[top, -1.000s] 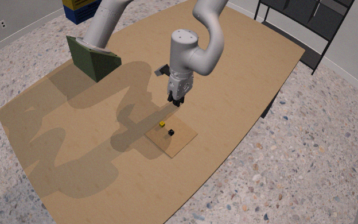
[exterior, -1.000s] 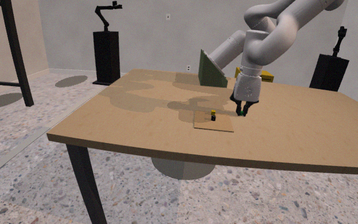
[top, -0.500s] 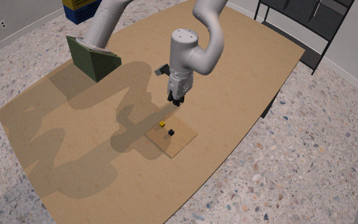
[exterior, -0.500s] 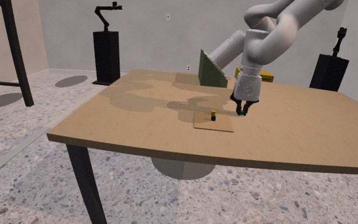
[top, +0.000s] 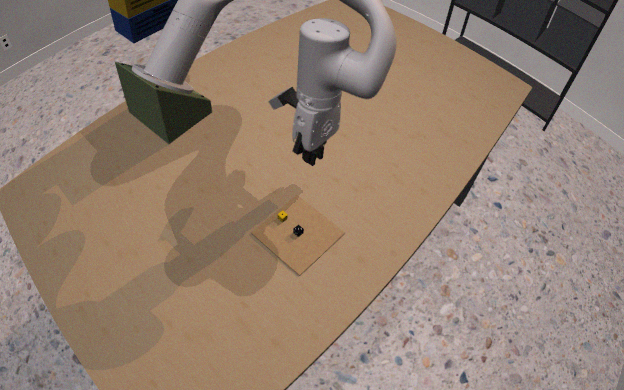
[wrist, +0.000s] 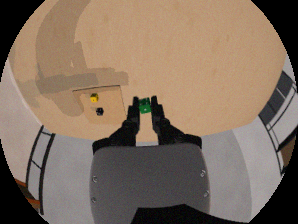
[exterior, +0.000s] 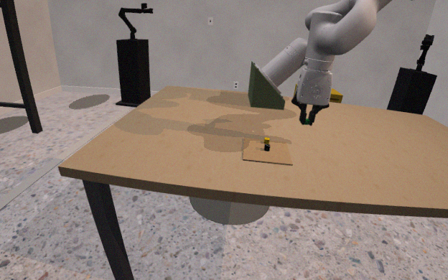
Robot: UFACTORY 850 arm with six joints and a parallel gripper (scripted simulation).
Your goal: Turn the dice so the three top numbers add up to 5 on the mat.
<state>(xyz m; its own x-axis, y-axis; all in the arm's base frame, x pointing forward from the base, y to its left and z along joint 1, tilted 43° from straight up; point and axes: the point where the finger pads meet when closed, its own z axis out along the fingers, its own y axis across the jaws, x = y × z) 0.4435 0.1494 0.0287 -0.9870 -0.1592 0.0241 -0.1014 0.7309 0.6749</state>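
My hand is 120 mm to the left of the black die, 90 mm short of it and 80 mm above it. Also, from my hand: green die 10 mm below; tan mat 120 mm to the right, 90 mm below, 90 mm ahead; yellow die 120 mm to the right, 80 mm below, 40 mm ahead.
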